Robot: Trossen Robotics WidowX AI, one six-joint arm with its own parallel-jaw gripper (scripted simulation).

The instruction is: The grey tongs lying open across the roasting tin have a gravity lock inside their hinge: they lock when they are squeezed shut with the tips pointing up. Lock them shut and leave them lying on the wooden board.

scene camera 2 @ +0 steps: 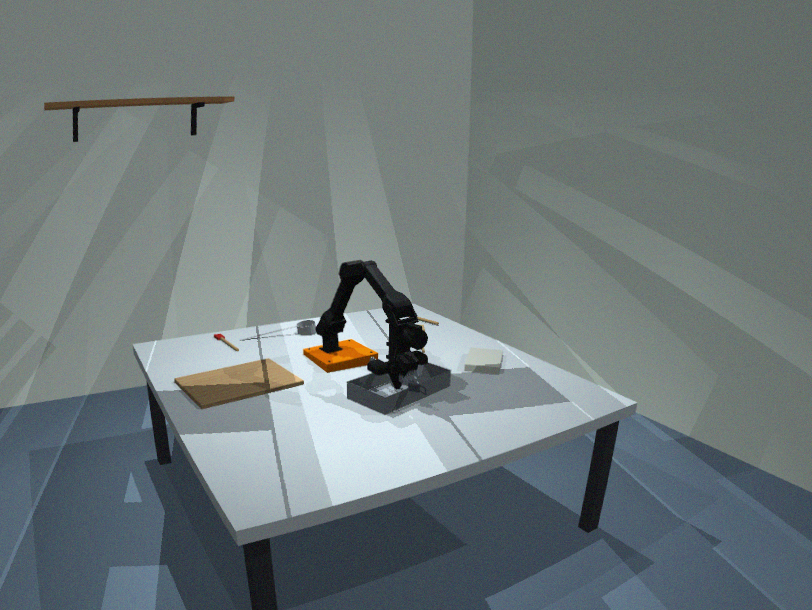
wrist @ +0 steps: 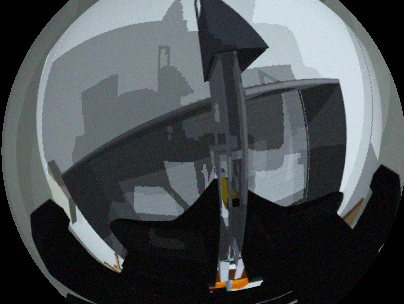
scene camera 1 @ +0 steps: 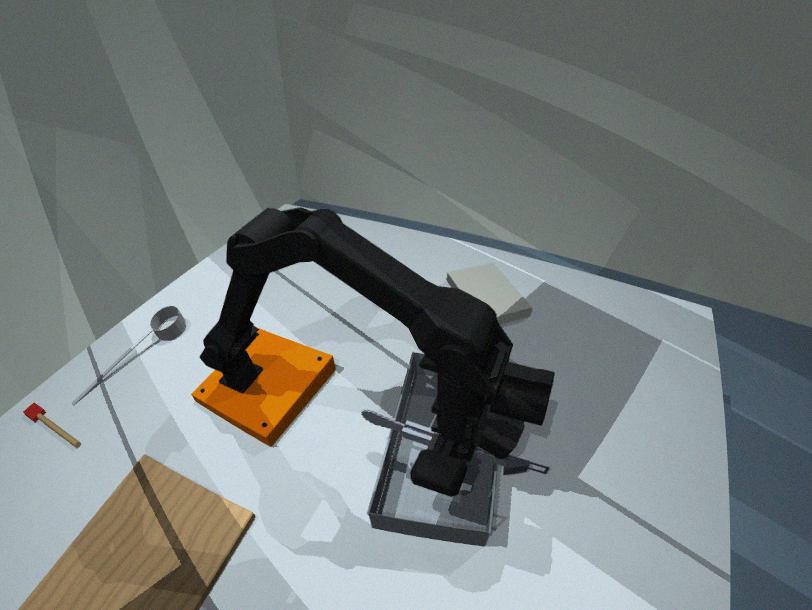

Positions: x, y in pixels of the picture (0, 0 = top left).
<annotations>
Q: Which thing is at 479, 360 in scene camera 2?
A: A beige block.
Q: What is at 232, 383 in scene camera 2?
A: A wooden board.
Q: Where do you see a beige block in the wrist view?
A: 60, 193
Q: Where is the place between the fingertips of my gripper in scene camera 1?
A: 454, 459
</annotations>
